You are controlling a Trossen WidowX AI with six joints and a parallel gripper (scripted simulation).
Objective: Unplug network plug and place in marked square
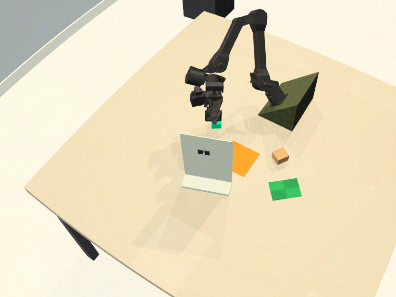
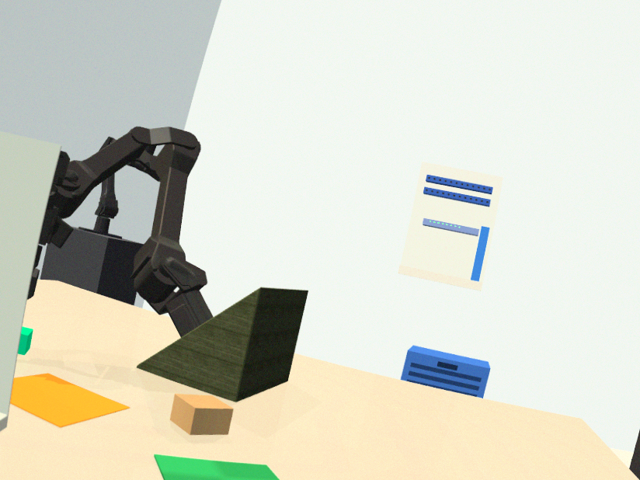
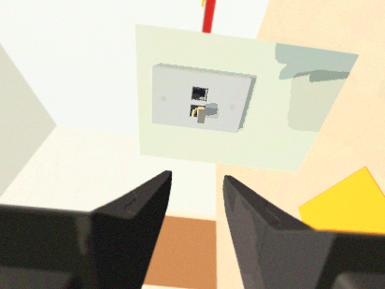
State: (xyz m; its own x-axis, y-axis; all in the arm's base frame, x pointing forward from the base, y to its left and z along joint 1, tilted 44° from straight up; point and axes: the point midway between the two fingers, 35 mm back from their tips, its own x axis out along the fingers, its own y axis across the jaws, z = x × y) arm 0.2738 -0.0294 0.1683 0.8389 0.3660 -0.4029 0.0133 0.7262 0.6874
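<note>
Right now the network plug is 11 cm ahead of my gripper tip and 4 cm to the left of it. Also, from my gripper tip: orange marked square (17 cm below, 9 cm to the left, 1 cm behind); then green block (15 cm below, 11 cm behind, 6 cm to the right); then upright panel (13 cm ahead, 6 cm below, 5 cm to the left).
</note>
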